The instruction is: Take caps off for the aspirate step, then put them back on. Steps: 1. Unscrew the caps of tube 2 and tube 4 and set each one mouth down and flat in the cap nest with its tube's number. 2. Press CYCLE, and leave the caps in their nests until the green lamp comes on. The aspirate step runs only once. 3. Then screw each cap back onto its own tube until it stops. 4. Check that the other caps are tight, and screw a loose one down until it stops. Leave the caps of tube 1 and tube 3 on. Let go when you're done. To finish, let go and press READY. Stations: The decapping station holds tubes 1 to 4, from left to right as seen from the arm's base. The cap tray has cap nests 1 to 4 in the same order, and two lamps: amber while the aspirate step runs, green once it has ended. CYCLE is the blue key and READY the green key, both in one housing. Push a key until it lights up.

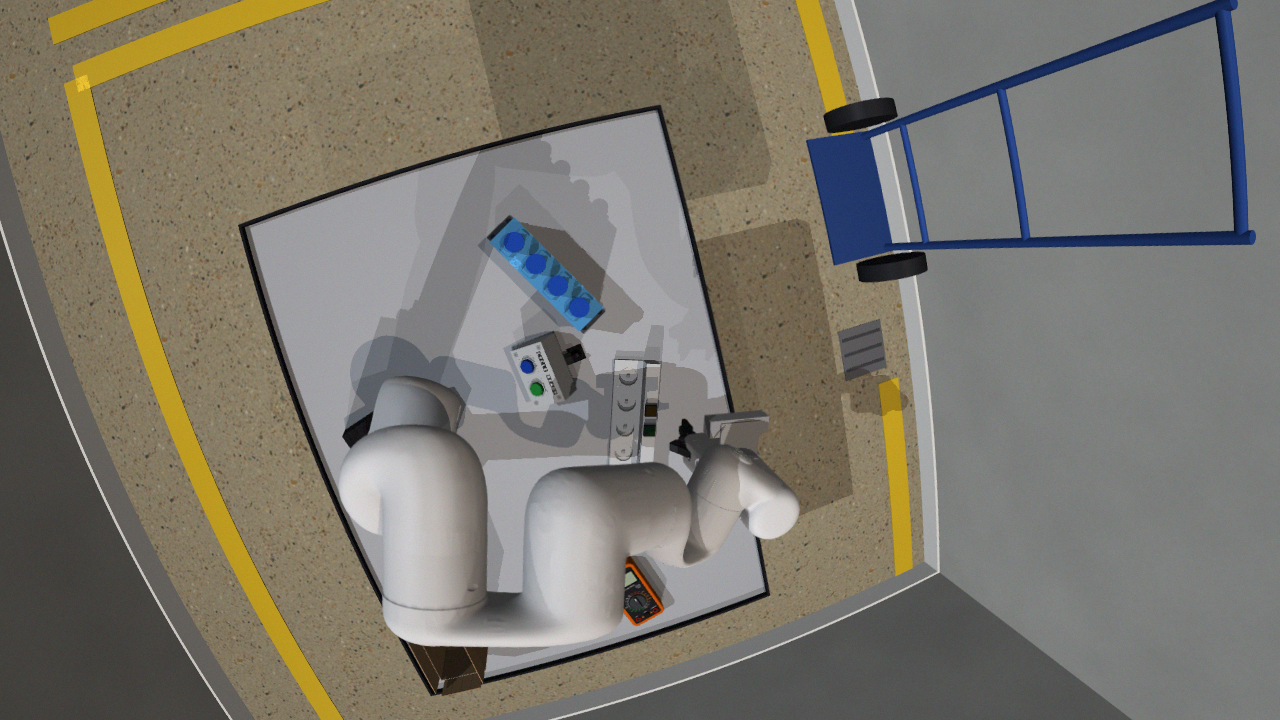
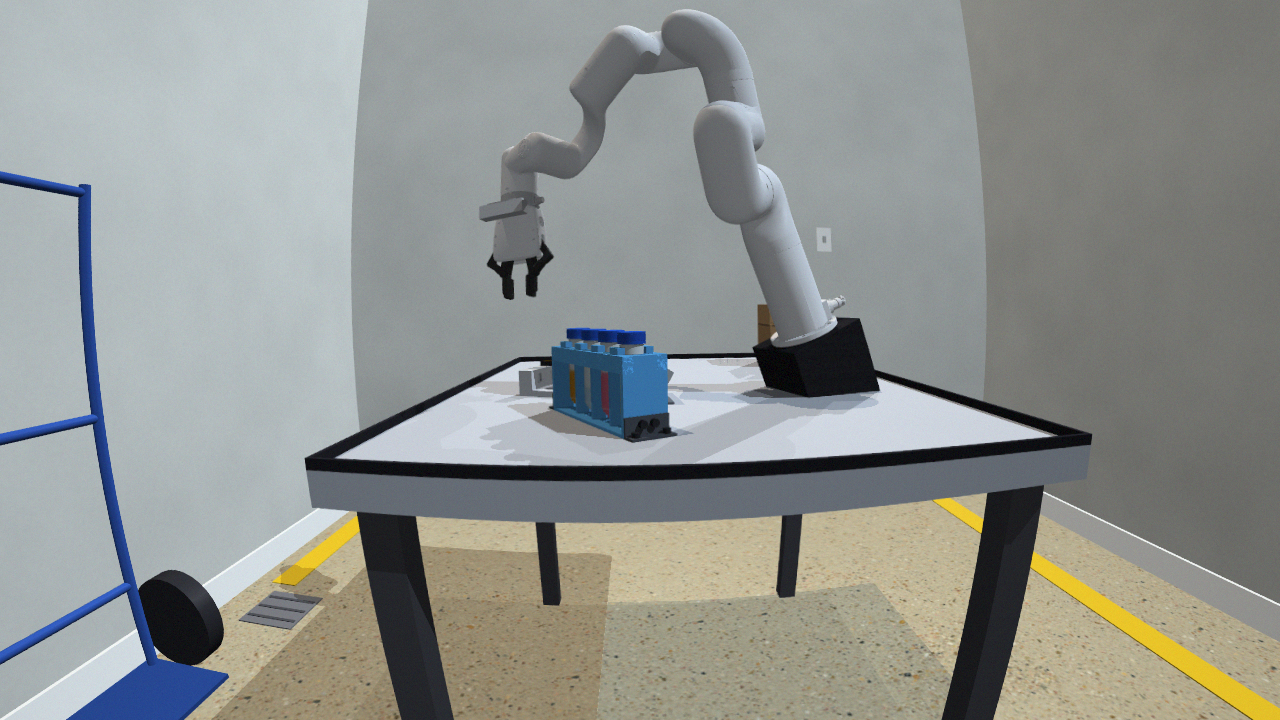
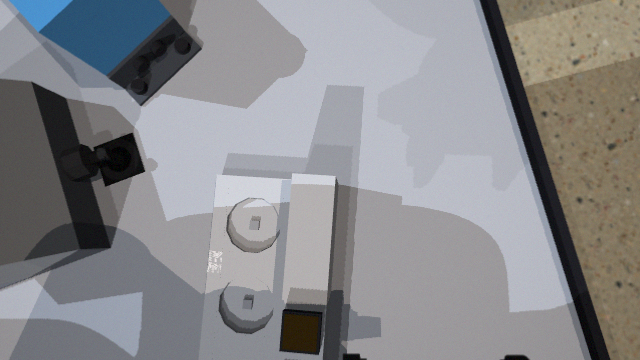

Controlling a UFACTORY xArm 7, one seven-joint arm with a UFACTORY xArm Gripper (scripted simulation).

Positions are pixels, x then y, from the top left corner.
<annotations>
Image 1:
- my gripper: 696, 425
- key housing: 551, 370
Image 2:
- my gripper: 519, 297
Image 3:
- key housing: 57, 218
</annotations>
